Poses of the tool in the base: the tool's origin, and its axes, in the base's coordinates. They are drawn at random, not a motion.
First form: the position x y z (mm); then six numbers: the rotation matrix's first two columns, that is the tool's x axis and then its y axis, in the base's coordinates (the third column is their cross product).
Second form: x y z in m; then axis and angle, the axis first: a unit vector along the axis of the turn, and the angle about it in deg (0 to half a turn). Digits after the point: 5 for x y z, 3 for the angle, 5 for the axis.
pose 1, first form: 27.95 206.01 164.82 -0.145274 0.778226 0.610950 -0.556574 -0.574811 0.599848
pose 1, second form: 0.02795 0.20601 0.16482 0.53383 0.12961 0.83560 126.993
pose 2, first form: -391.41 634.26 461.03 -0.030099 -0.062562 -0.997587 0.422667 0.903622 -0.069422
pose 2, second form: -0.39141 0.63426 0.46103 0.17752 0.95362 -0.24311 93.647
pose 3, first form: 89.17 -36.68 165.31 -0.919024 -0.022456 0.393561 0.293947 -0.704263 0.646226
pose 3, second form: 0.08917 -0.03668 0.16531 -0.18194 -0.37591 -0.90862 169.973
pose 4, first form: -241.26 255.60 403.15 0.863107 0.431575 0.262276 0.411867 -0.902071 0.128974
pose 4, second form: -0.24126 0.25560 0.40315 0.96513 0.21874 0.14381 176.071
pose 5, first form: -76.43 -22.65 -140.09 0.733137 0.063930 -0.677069 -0.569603 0.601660 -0.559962
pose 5, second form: -0.07643 -0.02265 -0.14009 -0.74204 0.57378 0.34665 66.036
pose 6, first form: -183.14 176.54 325.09 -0.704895 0.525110 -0.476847 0.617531 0.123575 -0.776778
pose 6, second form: -0.18314 0.17654 0.32509 0.38209 0.74899 -0.54131 175.103
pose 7, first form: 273.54 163.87 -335.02 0.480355 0.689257 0.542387 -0.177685 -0.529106 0.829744
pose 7, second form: 0.27354 0.16387 -0.33502 0.82050 0.19604 0.53698 126.173
